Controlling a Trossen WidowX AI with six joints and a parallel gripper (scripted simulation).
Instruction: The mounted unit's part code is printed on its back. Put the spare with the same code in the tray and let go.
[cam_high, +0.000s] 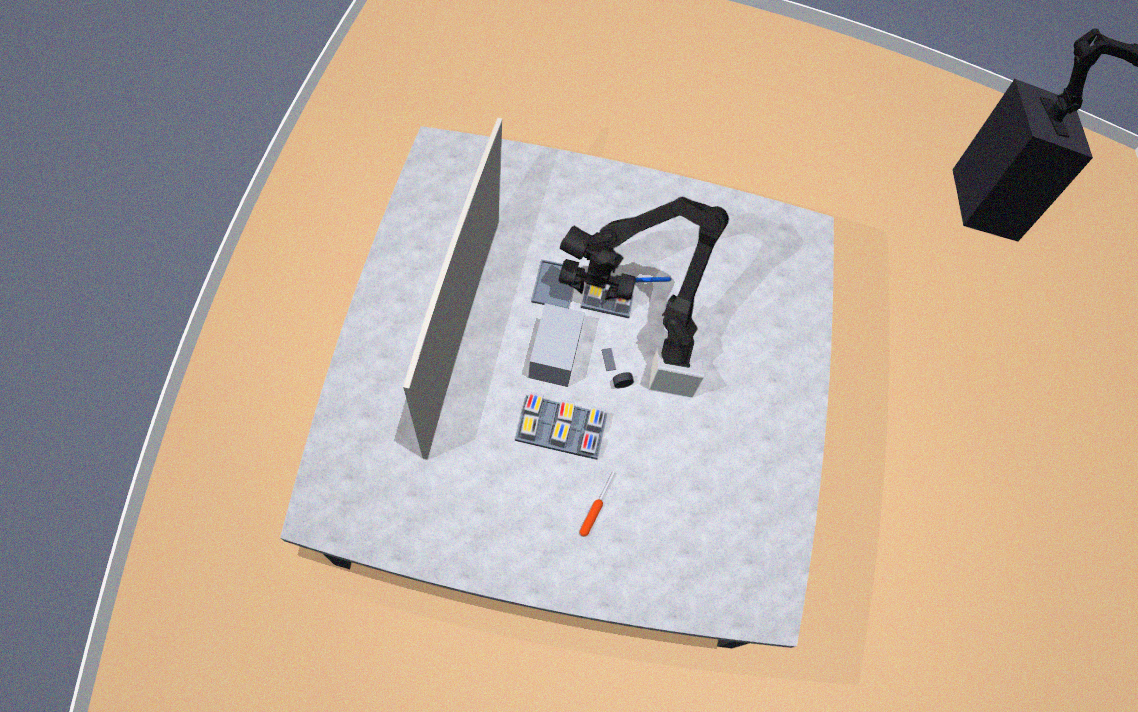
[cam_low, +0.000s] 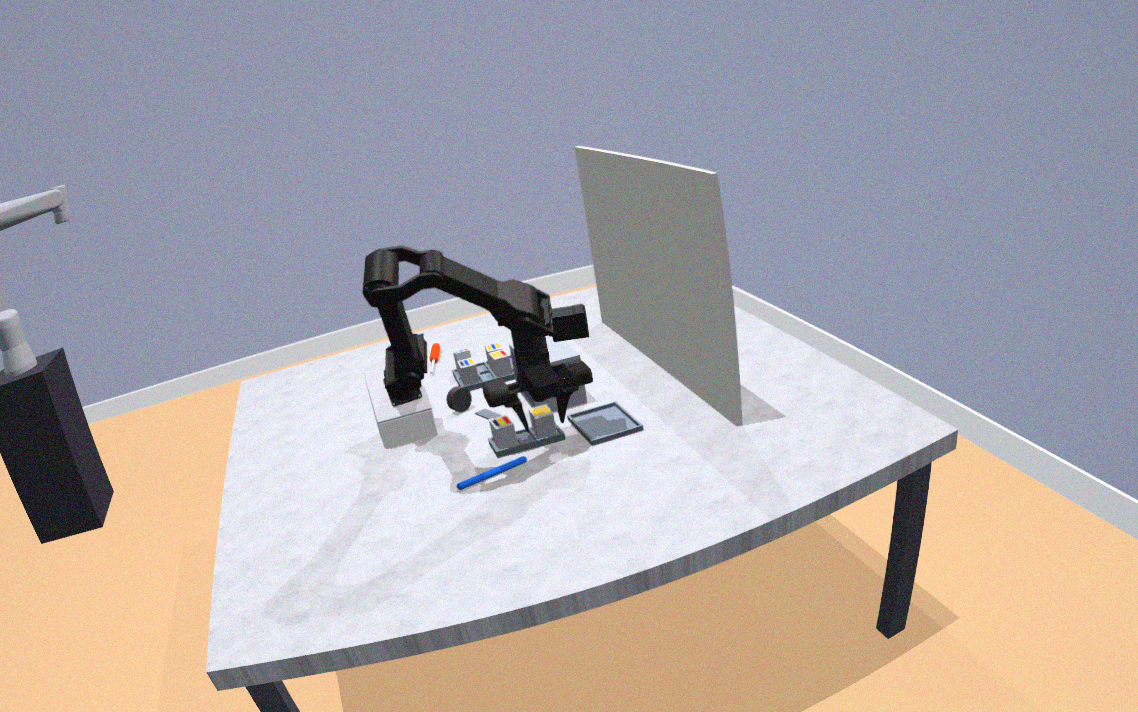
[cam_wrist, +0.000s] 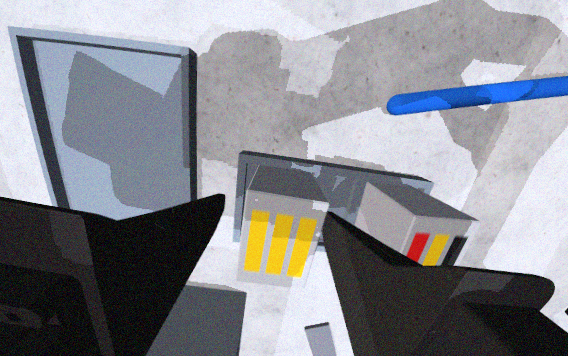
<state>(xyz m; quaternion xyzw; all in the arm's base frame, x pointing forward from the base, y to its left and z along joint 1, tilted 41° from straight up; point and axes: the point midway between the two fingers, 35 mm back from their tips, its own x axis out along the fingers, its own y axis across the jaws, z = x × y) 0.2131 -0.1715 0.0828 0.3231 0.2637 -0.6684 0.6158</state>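
My gripper tip is now 2 cm below the grey spare. Round my gripper tip: blue pen (13 cm behind, 8 cm to the right, 1 cm below); small rack (4 cm behind, 1 cm below); grey tray (10 cm ahead, 2 cm to the right, 2 cm below).
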